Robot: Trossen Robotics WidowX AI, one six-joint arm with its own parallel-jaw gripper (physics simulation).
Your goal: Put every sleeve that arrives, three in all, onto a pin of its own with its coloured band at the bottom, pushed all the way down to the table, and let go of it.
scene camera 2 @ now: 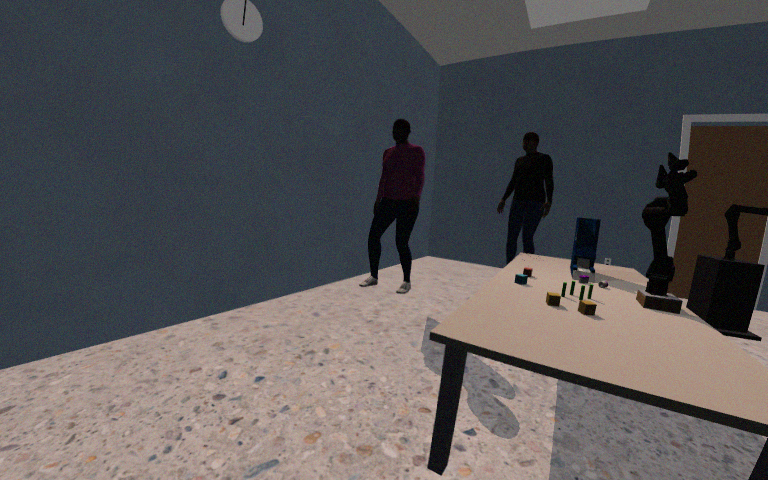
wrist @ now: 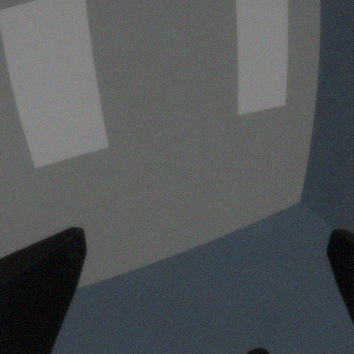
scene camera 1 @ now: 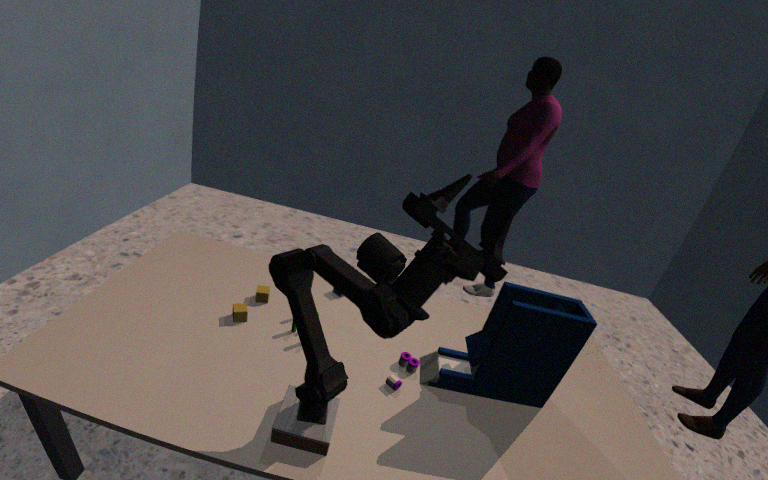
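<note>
Two grey sleeves [scene camera 1: 404,360] [scene camera 1: 412,365] stand side by side in front of the blue chute, purple bands uppermost; in scene camera 2 their purple tops [scene camera 2: 583,279] overlap. A third sleeve [scene camera 1: 393,383] [scene camera 2: 603,284] lies on its side nearer the arm's base, its purple band toward the right in scene camera 1. Several thin green pins [scene camera 2: 564,289] [scene camera 2: 572,288] [scene camera 2: 582,292] [scene camera 2: 590,292] stand bare on the table; the arm partly hides them in scene camera 1. My gripper [wrist: 211,243] is open and empty, raised high above the table and tilted upward, far from the sleeves.
The tall blue chute [scene camera 1: 526,353] [scene camera 2: 585,240] stands right of the sleeves. Yellow blocks [scene camera 1: 240,312] [scene camera 1: 262,293] [scene camera 2: 552,298] [scene camera 2: 587,307] lie near the pins. A blue block [scene camera 2: 521,279] and a red block [scene camera 2: 527,272] lie farther off. Two people [scene camera 2: 400,172] [scene camera 2: 530,178] stand beyond the table.
</note>
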